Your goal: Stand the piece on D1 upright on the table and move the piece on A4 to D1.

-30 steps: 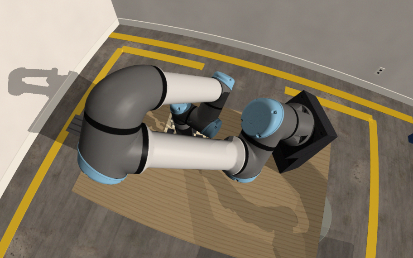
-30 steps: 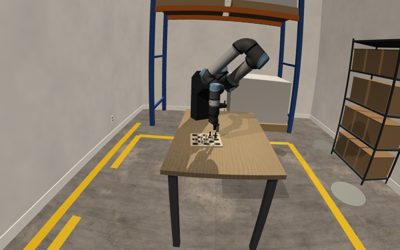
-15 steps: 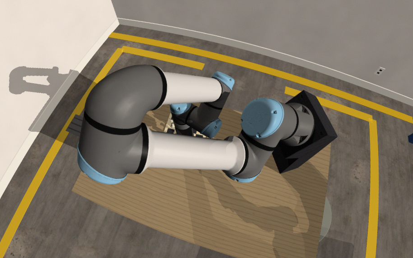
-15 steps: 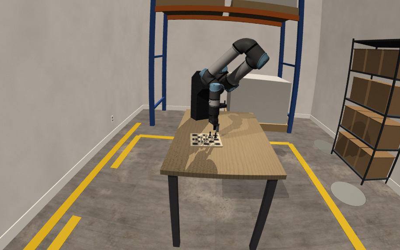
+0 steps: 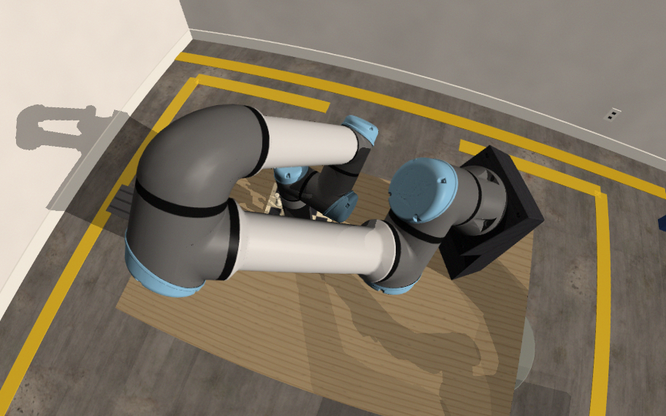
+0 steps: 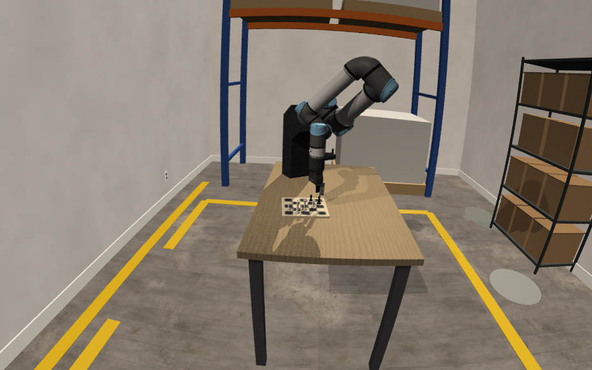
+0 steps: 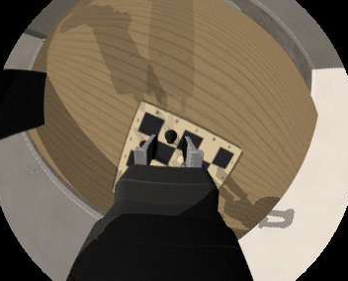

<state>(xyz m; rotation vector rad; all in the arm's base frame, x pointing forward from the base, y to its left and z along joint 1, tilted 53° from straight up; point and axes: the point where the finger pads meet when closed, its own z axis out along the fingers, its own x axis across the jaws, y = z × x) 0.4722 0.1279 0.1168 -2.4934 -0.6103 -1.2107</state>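
Now: the chessboard 7 cm below my hand, 6 cm to the right of it and 6 cm ahead of it.
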